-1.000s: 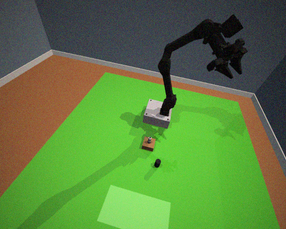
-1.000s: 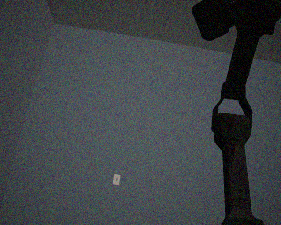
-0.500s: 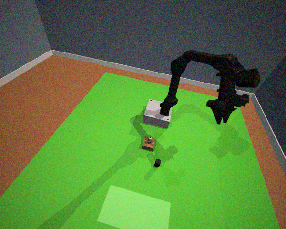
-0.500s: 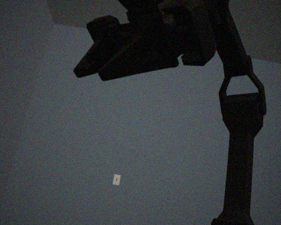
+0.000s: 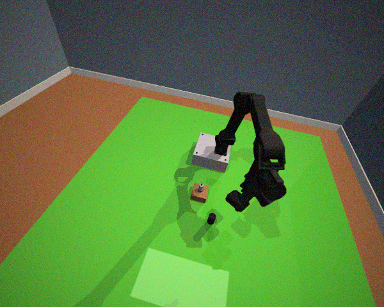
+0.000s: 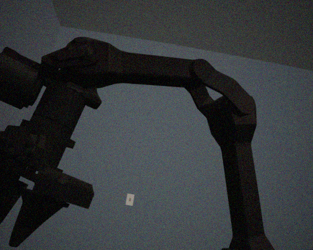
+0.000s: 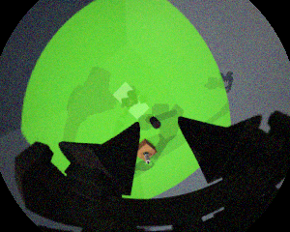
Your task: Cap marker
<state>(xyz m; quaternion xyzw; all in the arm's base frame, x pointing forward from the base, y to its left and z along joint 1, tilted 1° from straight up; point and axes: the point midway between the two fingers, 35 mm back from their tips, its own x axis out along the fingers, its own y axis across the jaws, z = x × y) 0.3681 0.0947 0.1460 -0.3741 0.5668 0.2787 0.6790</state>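
My gripper tip is 160 mm above the marker cap, 80 mm to the left of it and 10 mm past it.
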